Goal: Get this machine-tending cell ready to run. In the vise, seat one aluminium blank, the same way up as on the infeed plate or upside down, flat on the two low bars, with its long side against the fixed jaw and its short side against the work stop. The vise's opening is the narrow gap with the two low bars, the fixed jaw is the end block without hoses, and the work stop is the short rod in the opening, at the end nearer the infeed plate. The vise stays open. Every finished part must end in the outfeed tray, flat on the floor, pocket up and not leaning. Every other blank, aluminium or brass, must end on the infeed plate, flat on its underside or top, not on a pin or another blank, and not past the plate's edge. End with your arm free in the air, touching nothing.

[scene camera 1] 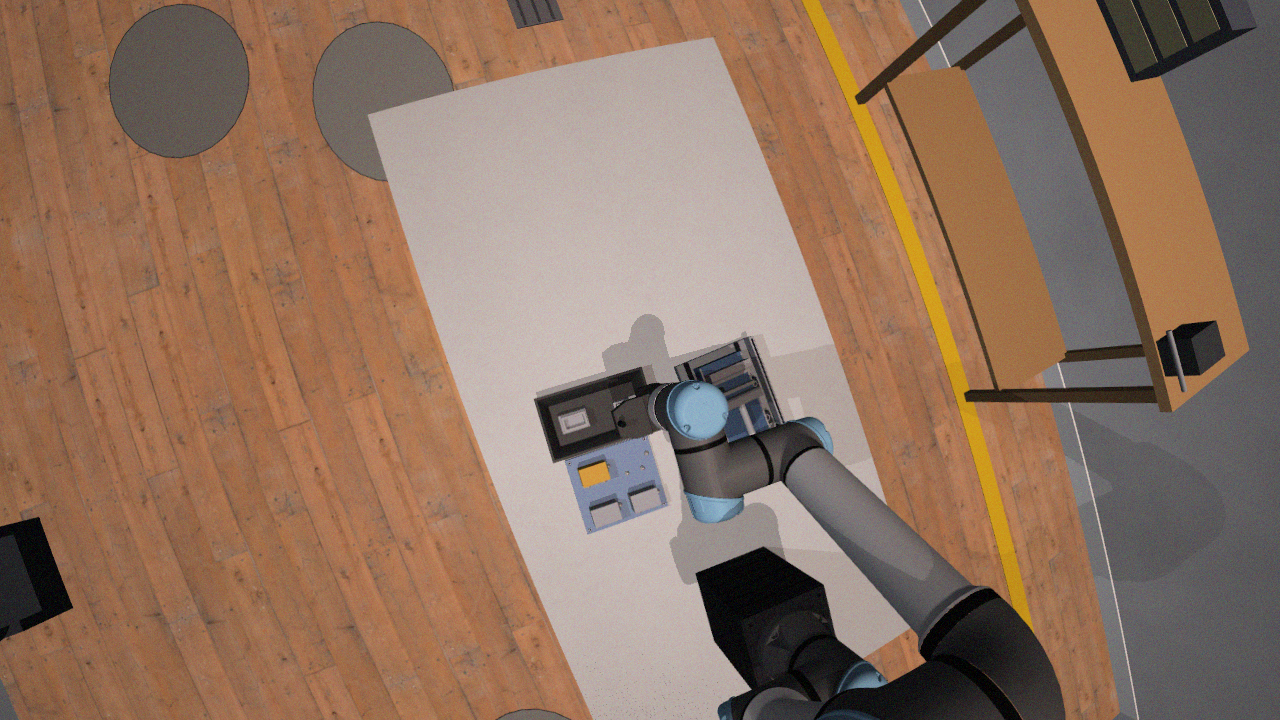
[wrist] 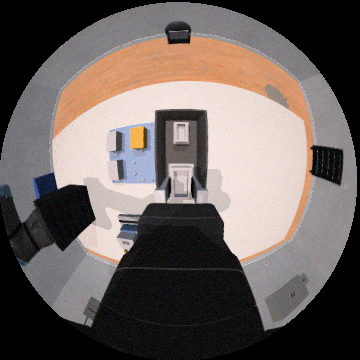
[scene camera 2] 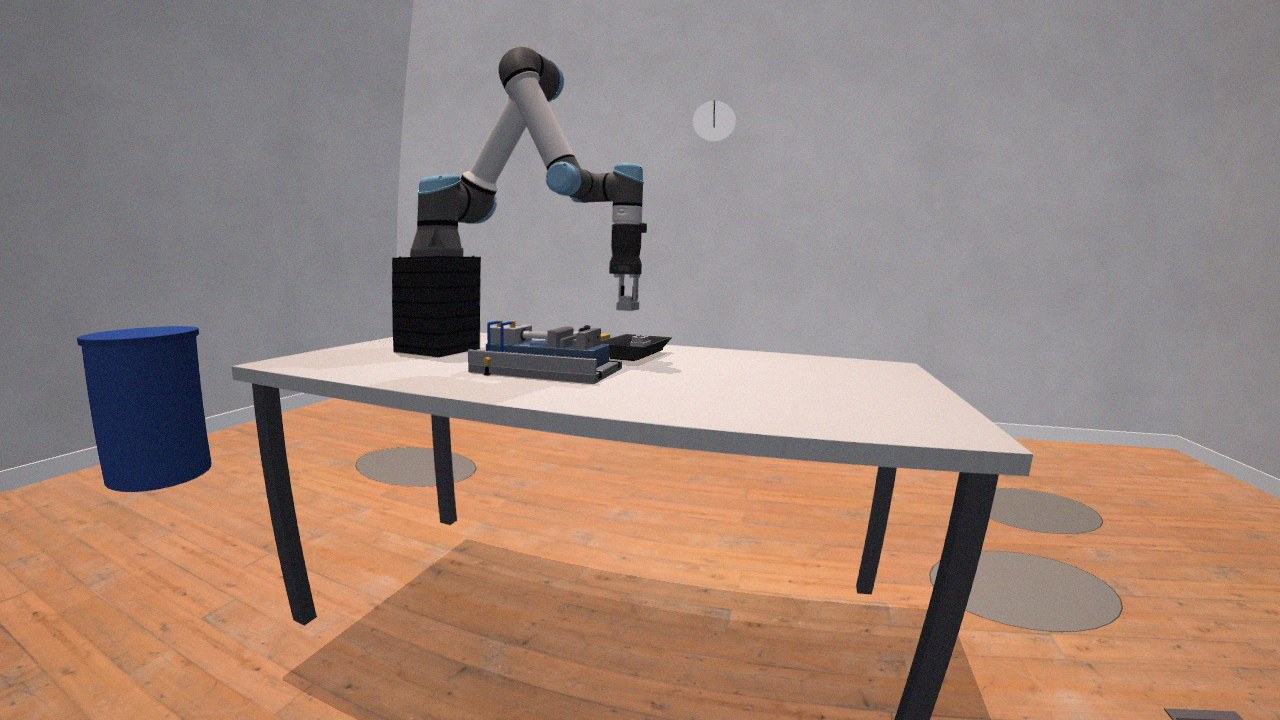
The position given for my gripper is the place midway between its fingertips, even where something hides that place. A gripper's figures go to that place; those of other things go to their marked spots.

Scene:
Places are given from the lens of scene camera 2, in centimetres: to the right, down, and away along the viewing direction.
my gripper [scene camera 2: 628, 299]: -3, -16, 141
vise [scene camera 2: 601, 352]: -8, -2, 119

